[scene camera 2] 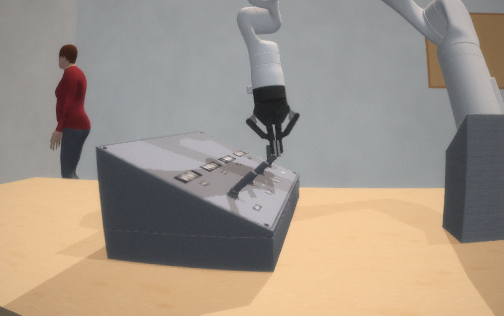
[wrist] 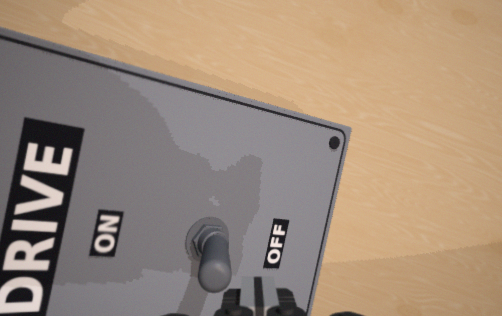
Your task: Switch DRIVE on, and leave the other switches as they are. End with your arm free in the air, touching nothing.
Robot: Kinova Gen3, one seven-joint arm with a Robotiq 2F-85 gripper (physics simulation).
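Places are measured from the arm's base along level axes (x left, y up, z ahead), in millimetres.
Pixels of known places: gripper, fingertip midpoint: (scene camera 2: 277, 156) (wrist: 257, 299); arm's base, link origin: (scene camera 2: 483, 134).
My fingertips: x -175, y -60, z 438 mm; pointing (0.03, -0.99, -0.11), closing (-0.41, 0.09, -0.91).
Ahead of a thing's pixels: the offset from my fingertips to its top centre. "spot": to the spot under its first point. Level surfaces: height alone.
The DRIVE switch is a grey lever @[spot: dx -14, dy +27, dz +26 mm] (wrist: 214, 267) on the sloped panel (wrist: 150, 110) (scene camera 2: 150, 152), between its ON label @[spot: dx -2, dy -3, dz +69 mm] (wrist: 106, 233) and OFF label @[spot: dx -18, dy -38, dz -8 mm] (wrist: 276, 243). In the wrist view its rounded tip shows below its base and slightly toward OFF; its exact tilt is hard to tell. My gripper (scene camera 2: 275, 149) (wrist: 257, 299) is shut and empty, pointing down at the far end of the switch row. Its fingertips show beside the lever tip, on the OFF side, with a small gap in the wrist view. Whether they touch is unclear in the scene view.
Other switch levers line up nearer the scene camera, the nearest one @[spot: dx +344, dy -2, dz -64 mm] (scene camera 2: 243, 183) slanting up to the right. The console (scene camera 2: 190, 225) stands on the wooden table @[dy -113 mm] (scene camera 2: 360, 270). A dark block (scene camera 2: 477, 185) carries the arm's base at the right. A person in red (scene camera 2: 74, 100) stands behind at left.
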